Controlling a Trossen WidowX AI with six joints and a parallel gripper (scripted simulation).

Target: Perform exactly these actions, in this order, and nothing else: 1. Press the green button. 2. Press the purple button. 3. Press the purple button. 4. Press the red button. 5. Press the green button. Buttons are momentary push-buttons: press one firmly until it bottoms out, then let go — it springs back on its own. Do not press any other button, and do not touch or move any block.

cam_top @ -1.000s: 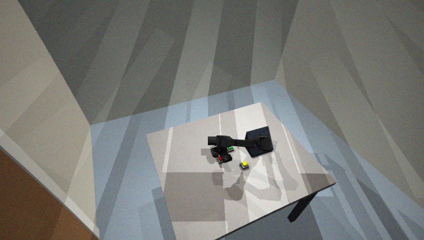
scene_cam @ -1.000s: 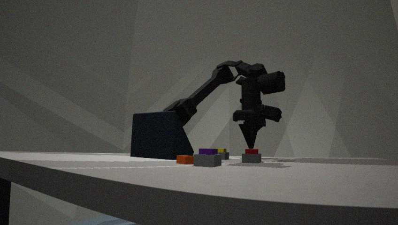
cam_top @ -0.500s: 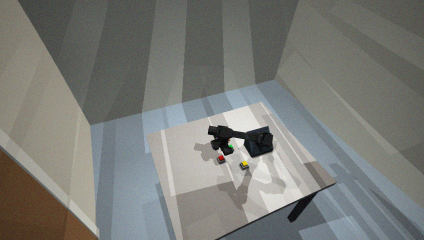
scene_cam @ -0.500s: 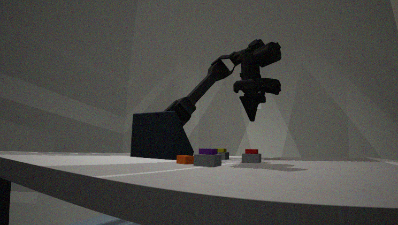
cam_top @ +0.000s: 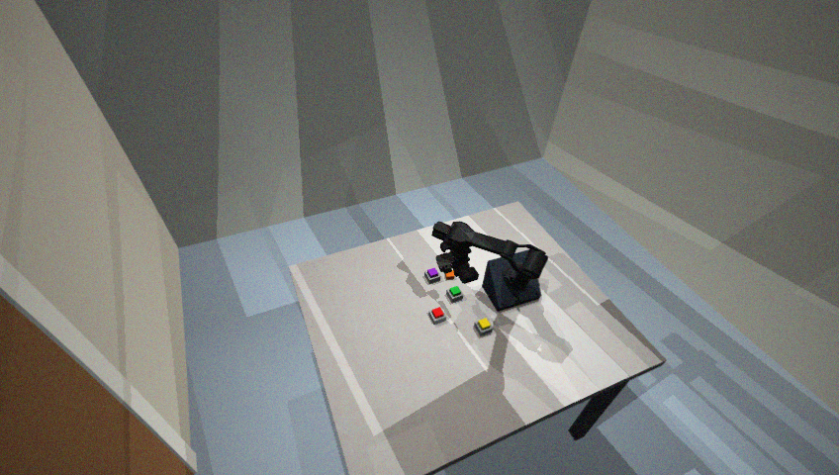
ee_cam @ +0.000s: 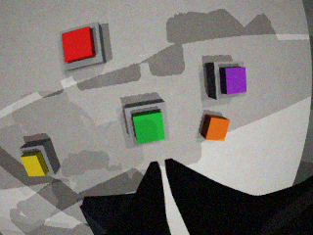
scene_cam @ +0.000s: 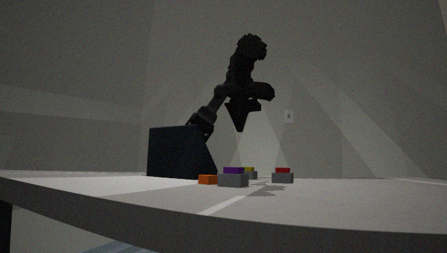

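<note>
My gripper tip is 10 cm above the green button and 1 cm past it. From my gripper tip the other things lie so: red button: 10 cm below, 10 cm ahead, 6 cm to the left; small orange block: 12 cm below, 9 cm to the right, 4 cm behind; purple button: 12 cm to the right, 10 cm below, 3 cm ahead.
</note>
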